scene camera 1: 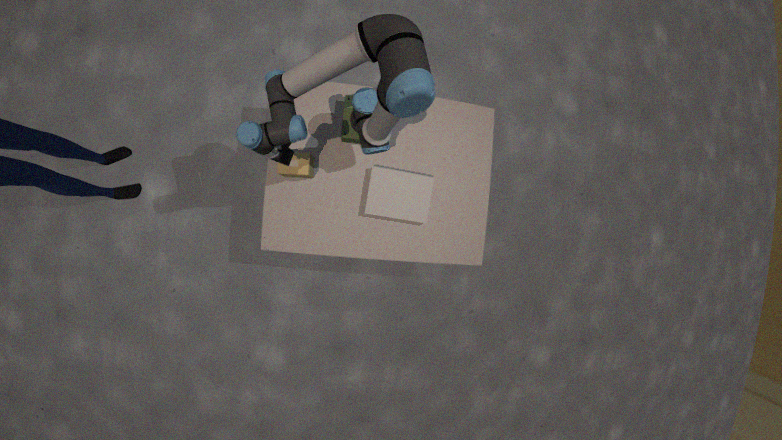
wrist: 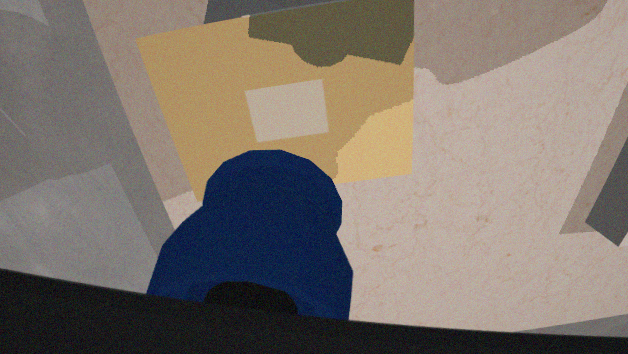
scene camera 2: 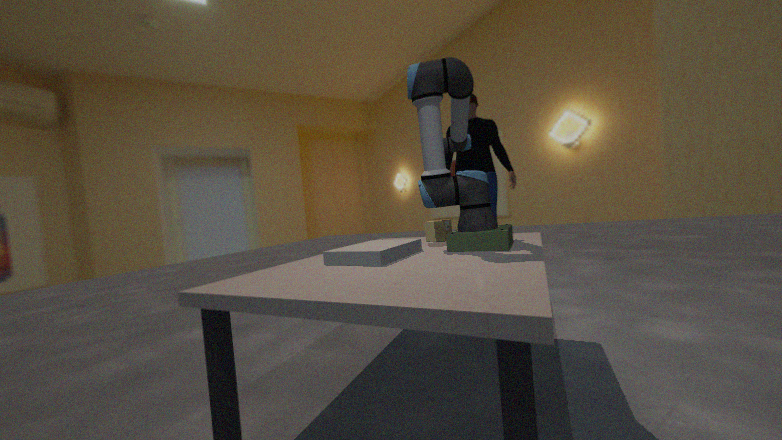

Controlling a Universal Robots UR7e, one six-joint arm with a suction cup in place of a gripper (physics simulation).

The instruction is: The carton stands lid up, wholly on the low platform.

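Places are measured from the arm's base along level axes (x ahead, y left, z up), in centimetres.
Pixels of known places: hand, tool point: (wrist: pixel 272 214); arm's base, link origin: (scene camera 2: pixel 477 229).
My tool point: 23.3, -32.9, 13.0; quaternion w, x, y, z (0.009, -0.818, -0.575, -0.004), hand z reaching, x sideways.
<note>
For each thing: its top centre in the pictures, then the offset to it from my tool point, as dx, dy, dz. "spot": a spot on its surface instead. Level surfaces: height alone.
- tan carton, top centre: (wrist: pixel 287 111) (scene camera 1: pixel 293 163) (scene camera 2: pixel 438 220) -0.2, -0.3, -10.0
- table, surface height: dz -20.0
- face with a pale grey patch, surface spot: (wrist: pixel 286 110) spot: -0.2, -0.3, -10.0
- low grey platform, top centre: (scene camera 2: pixel 375 244) (scene camera 1: pixel 399 195) +12.9, +51.1, -15.2
The tan carton (scene camera 1: pixel 300 168) (scene camera 2: pixel 436 230) (wrist: pixel 204 95) rests on the table (scene camera 1: pixel 381 246) (scene camera 2: pixel 381 293) (wrist: pixel 440 228) near a corner, beside the arm's base. The face with a pale grey patch (wrist: pixel 286 110) points up at the wrist camera. The low grey platform (scene camera 1: pixel 398 194) (scene camera 2: pixel 372 251) lies in the middle of the table, well apart from the carton. My blue suction cup (wrist: pixel 260 205) (scene camera 1: pixel 284 156) hangs a little above the carton's near edge. It is off the carton and holds nothing.
The arm's green base mount (scene camera 1: pixel 348 125) (scene camera 2: pixel 478 240) sits on the table close to the carton. A person (scene camera 2: pixel 481 141) stands beyond the table; their feet (scene camera 1: pixel 116 173) show on the floor at the left.
</note>
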